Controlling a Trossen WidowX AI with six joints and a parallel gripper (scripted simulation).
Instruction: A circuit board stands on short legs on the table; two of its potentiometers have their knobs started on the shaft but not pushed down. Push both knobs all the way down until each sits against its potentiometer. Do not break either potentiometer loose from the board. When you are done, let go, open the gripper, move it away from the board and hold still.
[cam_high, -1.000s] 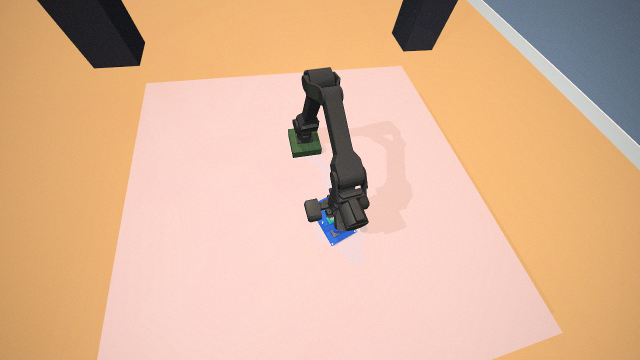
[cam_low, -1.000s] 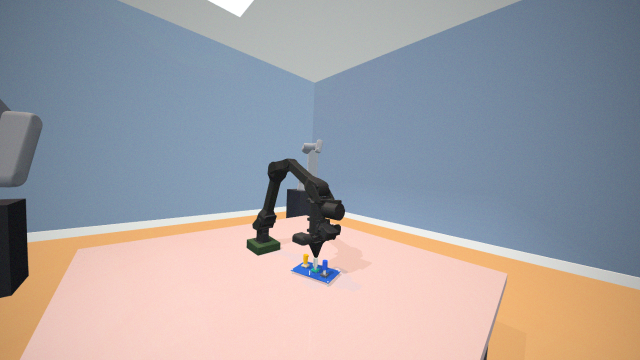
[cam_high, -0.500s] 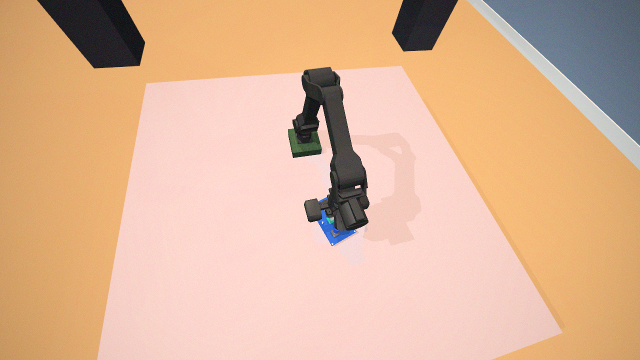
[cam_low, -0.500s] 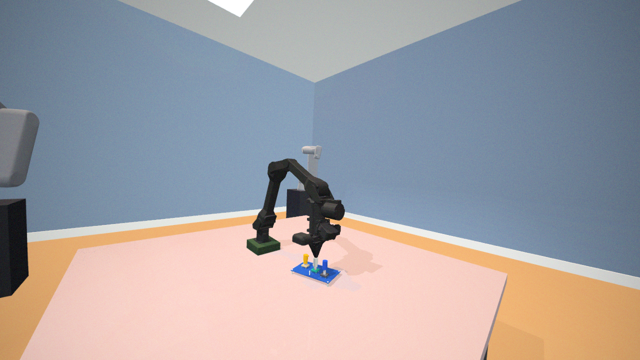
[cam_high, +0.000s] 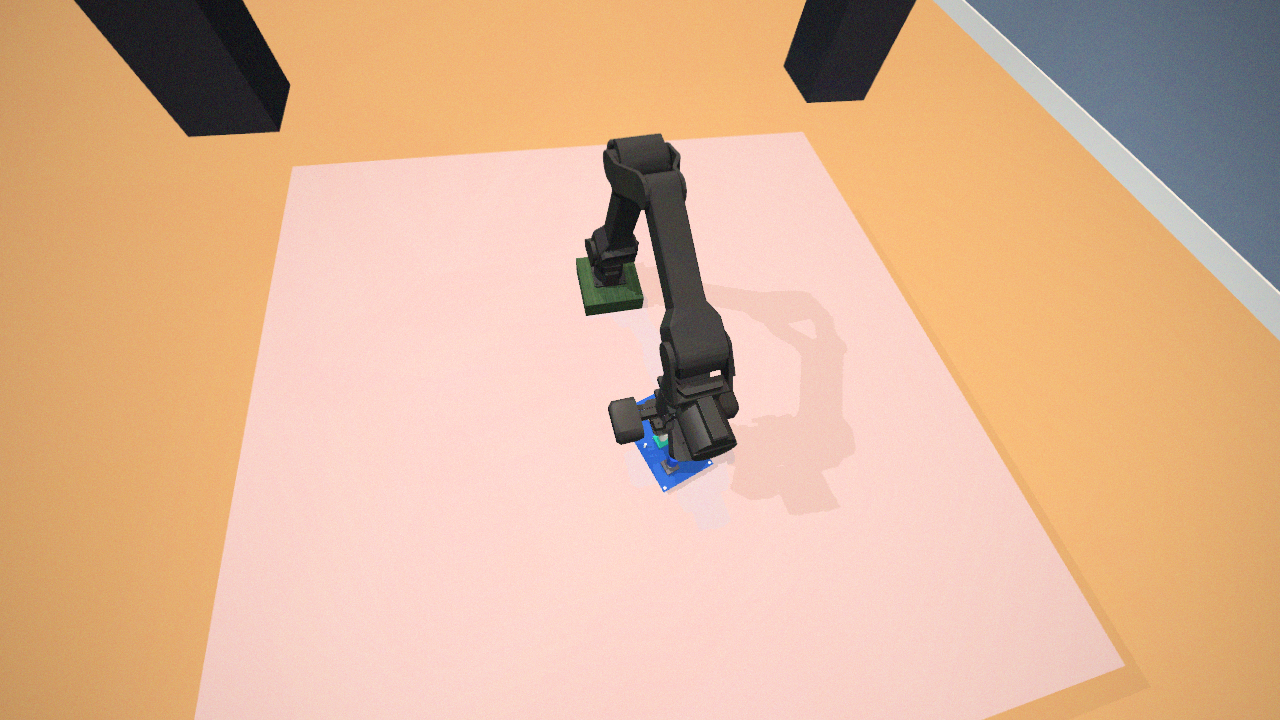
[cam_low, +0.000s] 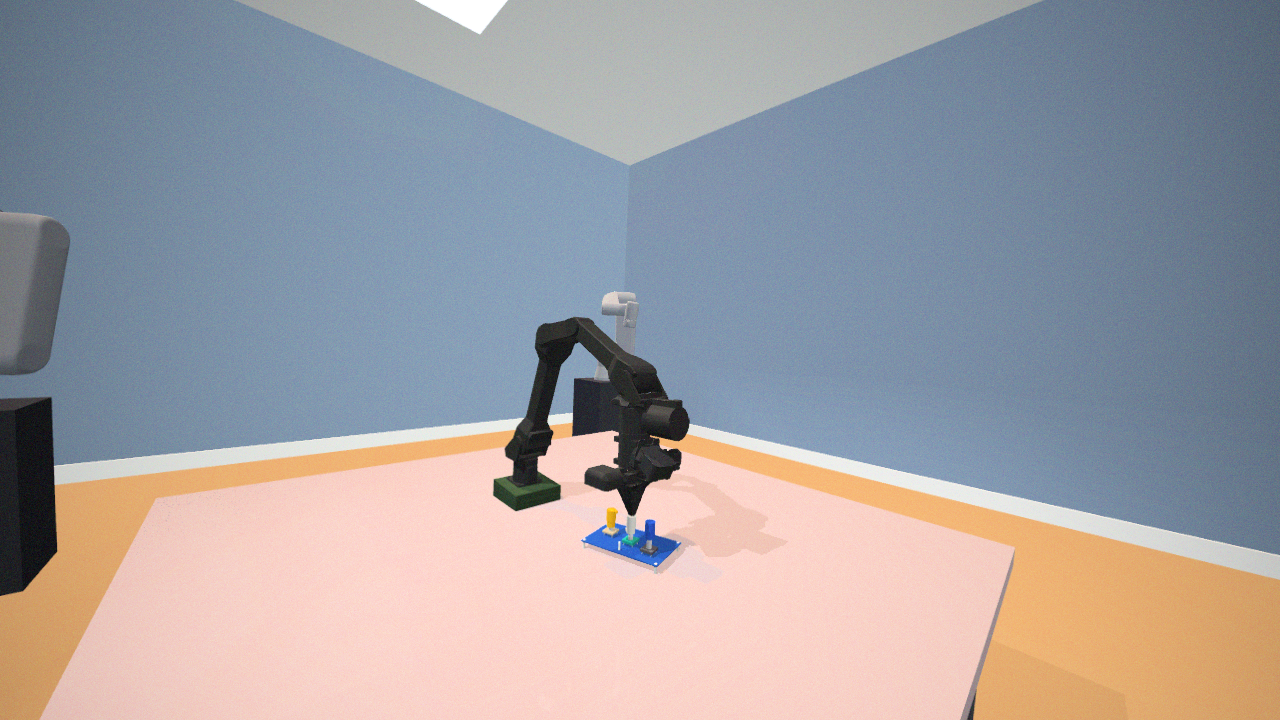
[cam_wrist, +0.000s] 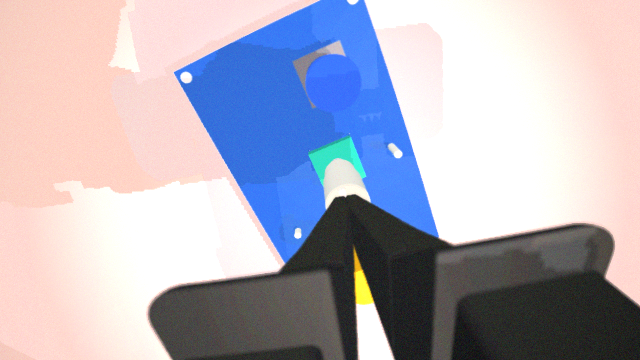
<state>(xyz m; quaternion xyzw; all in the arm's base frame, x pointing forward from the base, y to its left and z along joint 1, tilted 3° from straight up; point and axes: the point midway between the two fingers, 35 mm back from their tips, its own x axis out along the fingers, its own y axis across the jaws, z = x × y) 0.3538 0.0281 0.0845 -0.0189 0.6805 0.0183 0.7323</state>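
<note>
Now: the white knob 1 cm below my gripper tip. Round my gripper tip: orange knob (5 cm behind, 1 cm to the right, 2 cm below).
</note>
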